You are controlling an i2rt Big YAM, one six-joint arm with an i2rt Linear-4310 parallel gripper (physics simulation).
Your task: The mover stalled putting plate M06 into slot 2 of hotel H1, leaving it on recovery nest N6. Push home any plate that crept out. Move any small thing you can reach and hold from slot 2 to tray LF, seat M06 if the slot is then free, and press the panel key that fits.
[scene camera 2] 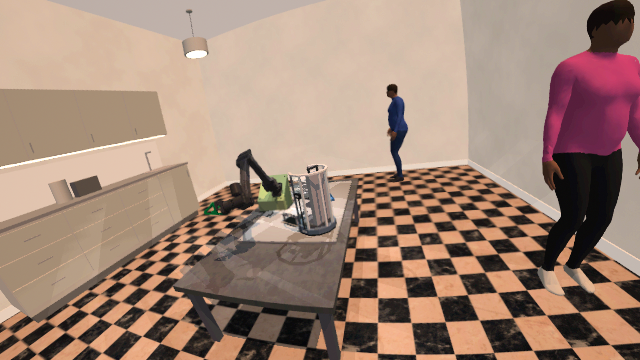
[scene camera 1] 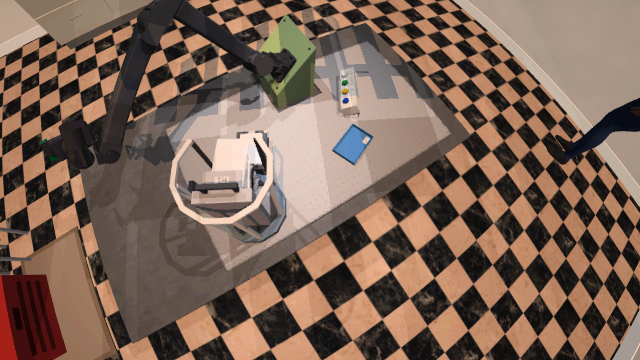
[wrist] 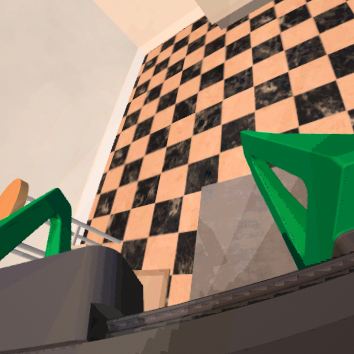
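Seen in the pictures: gripper, fingertip midpoint: (scene camera 2: 208, 213) (wrist: 149, 170); arm's base, link origin: (scene camera 2: 277, 189) (scene camera 1: 283, 66).
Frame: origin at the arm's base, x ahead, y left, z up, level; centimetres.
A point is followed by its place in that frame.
My gripper (scene camera 1: 49, 150) (scene camera 2: 213, 209) {y -80.1, x -5.0, z 17.1 cm} (wrist: 149, 170) {y -80.1, x -5.0, z 17.1 cm} is open and empty, with green fingers wide apart. It is beyond the table's left edge in scene camera 1, away from the hotel. Hotel H1 (scene camera 1: 222, 195) {y -40.7, x 45.8, z 22.5 cm} (scene camera 2: 316, 195) stands upright on the pale board, inside a cage of posts with a white top ring. Its slots, any crept plate and any small thing in slot 2 cannot be made out. M06 and nest N6 cannot be told apart beside it. A blue tray (scene camera 1: 350, 145) {y 7.8, x 39.3, z -14.9 cm} lies right of the hotel; its label is unreadable. The key panel (scene camera 1: 350, 95) {y 19.2, x 22.3, z -7.9 cm} has green, yellow and blue keys.
The arm is mounted on a green block (scene camera 1: 299, 45) {y 7.6, x 0.3, z 7.5 cm} (scene camera 2: 268, 200) {y -6.2, x -7.4, z -6.7 cm} behind the hotel. The dark table (scene camera 1: 135, 305) {y -96.7, x 48.4, z -16.3 cm} (scene camera 2: 280, 290) {y -96.0, x 34.6, z -16.4 cm} (wrist: 225, 225) {y -95.2, x -18.3, z -16.4 cm} carries the pale board (scene camera 1: 310, 175) {y -13.2, x 41.4, z -15.1 cm}. A red cabinet (scene camera 1: 35, 315) stands lower left. Two people, in blue (scene camera 2: 396, 115) and pink (scene camera 2: 590, 105), stand away from the table.
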